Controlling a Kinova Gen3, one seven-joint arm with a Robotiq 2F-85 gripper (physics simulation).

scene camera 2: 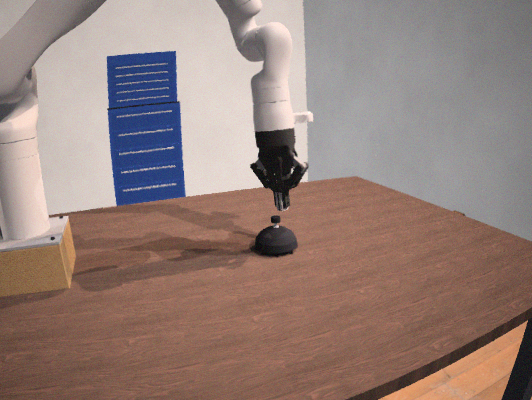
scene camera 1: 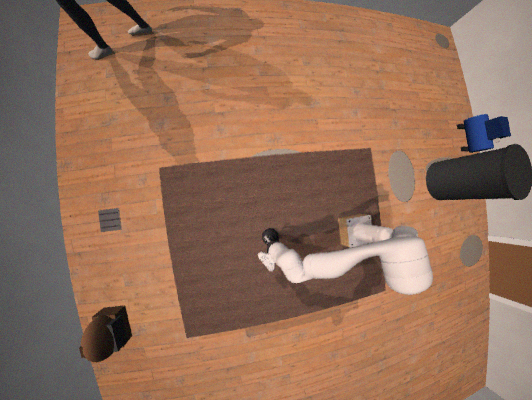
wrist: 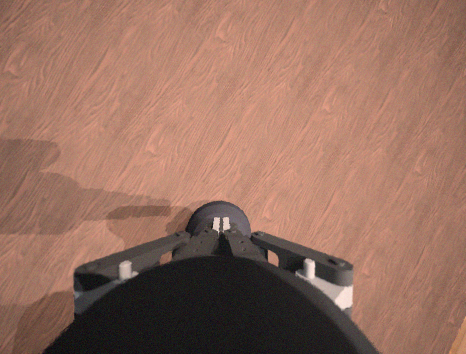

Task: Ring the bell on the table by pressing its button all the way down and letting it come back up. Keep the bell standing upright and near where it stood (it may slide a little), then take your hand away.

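Frame: origin at the arm's base, x back, y down, z right, level; metres.
Where they show: gripper, fingertip midpoint: (scene camera 2: 283, 209) (wrist: 221, 227); arm's base, link origin: (scene camera 2: 27, 230) (scene camera 1: 360, 232).
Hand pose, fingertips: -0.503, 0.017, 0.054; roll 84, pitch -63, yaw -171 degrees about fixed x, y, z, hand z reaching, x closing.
Note:
Each offset is from my fingertips to the top centre of the thing, as dx, dy, dz. Level surfaces: height alone.
The black dome-shaped bell {+0.022, +0.007, +0.013} (scene camera 1: 270, 234) (scene camera 2: 276, 242) (wrist: 219, 209) stands upright on the brown table {dy +0.073} (scene camera 1: 215, 200) (scene camera 2: 150, 325) (wrist: 225, 100). In scene camera 2 its small black button {+0.022, +0.007, +0.013} (scene camera 2: 275, 219) is up, with a short pale stem showing between it and the dome. My gripper (scene camera 2: 282, 209) (wrist: 221, 227) is shut with nothing between its fingers, pointing down. Its fingertips are a little above the button and slightly to its right in scene camera 2, with a small visible gap. In the wrist view the fingers cover the button and part of the dome.
The arm's base stands on a wooden block (scene camera 1: 345, 232) (scene camera 2: 35, 270) at one end of the table. The table's edge shows at the lower right in scene camera 2. A person's legs (scene camera 1: 87, 25), a black cylinder (scene camera 1: 470, 175) and a brown chair (scene camera 1: 100, 337) are beyond the table.

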